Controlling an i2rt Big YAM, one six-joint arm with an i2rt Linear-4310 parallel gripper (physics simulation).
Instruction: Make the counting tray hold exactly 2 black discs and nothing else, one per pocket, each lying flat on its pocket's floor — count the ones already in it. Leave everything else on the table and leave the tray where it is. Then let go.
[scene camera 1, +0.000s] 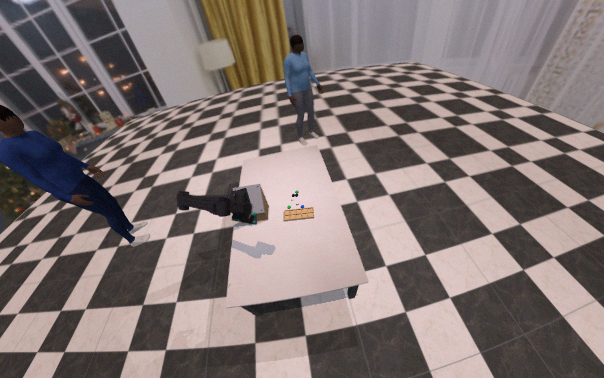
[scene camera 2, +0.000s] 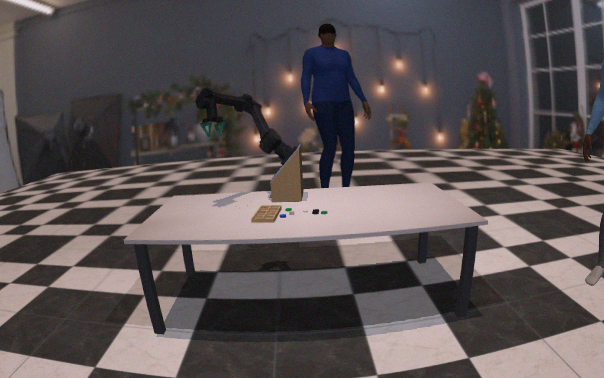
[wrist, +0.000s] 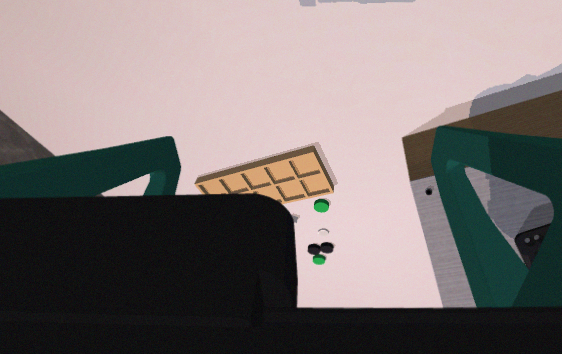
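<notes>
The tan counting tray (scene camera 1: 299, 214) (scene camera 2: 266, 214) (wrist: 260, 164) lies on the table; no disc shows in its visible pockets, and my camera's black housing hides part of it in the wrist view. Two black discs lie side by side on the table, a left one (wrist: 314, 249) and a right one (wrist: 327, 247); they blend into one dark spot in the scene views. My gripper (scene camera 1: 245, 218) (scene camera 2: 214, 134) (wrist: 301, 147) is open and empty, high above the table, with its teal fingers wide apart.
One green disc (scene camera 1: 289, 207) (scene camera 2: 288, 209) (wrist: 321, 205) lies near the tray, another (scene camera 1: 297, 192) (scene camera 2: 324, 212) (wrist: 319, 260) beside the black discs. A blue disc (scene camera 1: 302, 206) (scene camera 2: 283, 216) and small whitish pieces lie nearby. A wedge-shaped stand (scene camera 1: 255, 196) (scene camera 2: 288, 187) is at the arm's base.
</notes>
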